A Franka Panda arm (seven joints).
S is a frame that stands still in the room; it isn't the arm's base.
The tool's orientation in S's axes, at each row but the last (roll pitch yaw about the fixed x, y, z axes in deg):
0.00, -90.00, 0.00
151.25, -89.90, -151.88
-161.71, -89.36, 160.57
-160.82, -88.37, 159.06
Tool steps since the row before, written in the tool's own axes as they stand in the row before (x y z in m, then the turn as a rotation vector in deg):
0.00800, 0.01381, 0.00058, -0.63, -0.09, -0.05
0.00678, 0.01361, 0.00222, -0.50, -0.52, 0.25
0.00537, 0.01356, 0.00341, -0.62, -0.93, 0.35
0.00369, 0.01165, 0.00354, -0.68, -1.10, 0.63
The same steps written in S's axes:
-0.00058, 0.01381, 0.00800, 0.05, -0.09, -0.63
-0.00208, 0.01363, 0.00679, -0.25, -0.52, -0.50
-0.00320, 0.01364, 0.00529, -0.36, -0.93, -0.62
-0.00328, 0.01179, 0.00348, -0.65, -1.09, -0.69

